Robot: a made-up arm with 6 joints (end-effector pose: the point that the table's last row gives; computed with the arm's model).
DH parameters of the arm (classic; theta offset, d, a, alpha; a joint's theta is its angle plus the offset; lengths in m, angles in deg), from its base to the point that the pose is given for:
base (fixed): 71.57 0 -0.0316 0
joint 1: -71.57 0.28 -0.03 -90
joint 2: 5.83 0 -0.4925 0
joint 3: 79.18 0.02 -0.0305 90
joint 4: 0 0.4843 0.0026 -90
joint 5: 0 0.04 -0.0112 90
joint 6: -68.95 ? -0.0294 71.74
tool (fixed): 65.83 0.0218 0 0
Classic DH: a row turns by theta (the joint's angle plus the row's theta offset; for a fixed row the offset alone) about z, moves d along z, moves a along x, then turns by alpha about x.
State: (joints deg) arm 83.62 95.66 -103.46 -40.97 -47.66 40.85
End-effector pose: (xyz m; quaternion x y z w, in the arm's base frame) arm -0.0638 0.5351 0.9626 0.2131 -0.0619 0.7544 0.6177
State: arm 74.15 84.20 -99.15 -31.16 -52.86 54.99
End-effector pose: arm 0.0082 0.3953 1.0487 0.3435 -0.0250 0.7562 0.5563
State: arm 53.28 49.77 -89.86 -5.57 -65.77 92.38
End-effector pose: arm -0.0715 -0.0465 1.1345 0.4985 -0.0908 0.8351 0.2140
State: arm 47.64 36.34 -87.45 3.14 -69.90 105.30
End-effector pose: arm -0.1783 -0.1845 1.0991 0.4494 -0.1328 0.8811 0.0646
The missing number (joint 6, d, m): 0.0971
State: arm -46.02 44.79 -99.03 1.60 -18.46 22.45
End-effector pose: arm -0.0625 0.1181 1.2032 0.1676 -0.5002 -0.2304 0.8177
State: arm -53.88 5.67 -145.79 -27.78 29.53 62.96
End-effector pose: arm -0.5761 0.8001 0.7147 0.0864 -0.7459 0.0059 0.6604
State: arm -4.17 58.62 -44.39 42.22 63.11 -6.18
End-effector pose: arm 0.3164 0.0655 0.6486 0.2735 0.7304 0.0022 0.6258
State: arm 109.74 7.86 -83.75 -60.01 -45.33 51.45
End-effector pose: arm 0.0359 -0.5251 0.9240 0.4810 -0.4257 0.7015 0.3087
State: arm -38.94 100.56 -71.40 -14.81 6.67 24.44
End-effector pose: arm 0.5568 -0.3949 0.5548 0.3109 0.3583 -0.4966 0.7269
